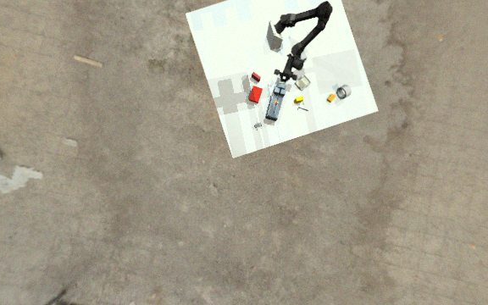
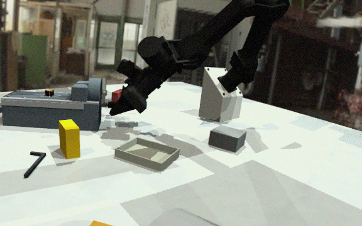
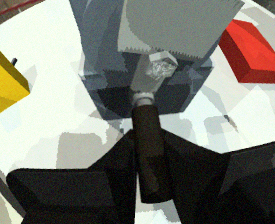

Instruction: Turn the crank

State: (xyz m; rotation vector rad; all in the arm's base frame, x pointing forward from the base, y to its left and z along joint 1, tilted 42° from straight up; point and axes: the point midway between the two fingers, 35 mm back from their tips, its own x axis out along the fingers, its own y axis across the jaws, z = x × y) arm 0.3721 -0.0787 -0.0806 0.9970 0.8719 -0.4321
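Now: gripper tip 2 cm below the dark crank handle, 1 cm to the right of it and 1 cm past it. From my gripper tip the other things lie so: red pointer: 13 cm ahead, 12 cm to the right, 5 cm above; shallow grey tray: 19 cm to the left, 5 cm ahead, 3 cm below; yellow block: 17 cm ahead, 8 cm to the left, 1 cm below.
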